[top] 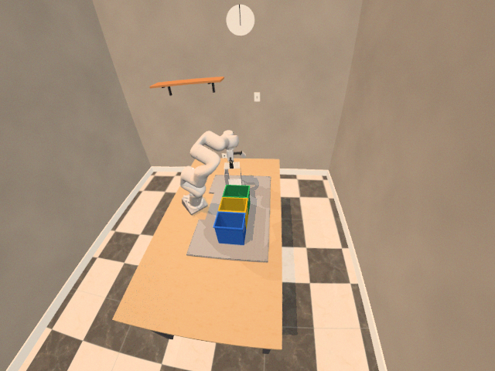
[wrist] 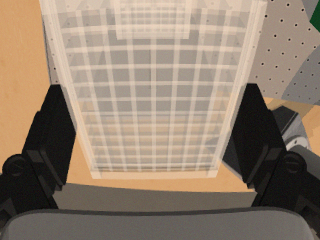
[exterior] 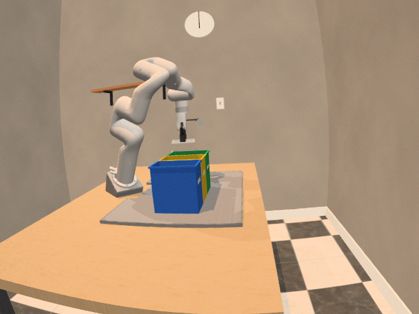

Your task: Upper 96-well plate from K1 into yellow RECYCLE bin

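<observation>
The yellow bin lies 2 cm ahead of my hand, 42 cm to the right of it and 13 cm below it.
</observation>
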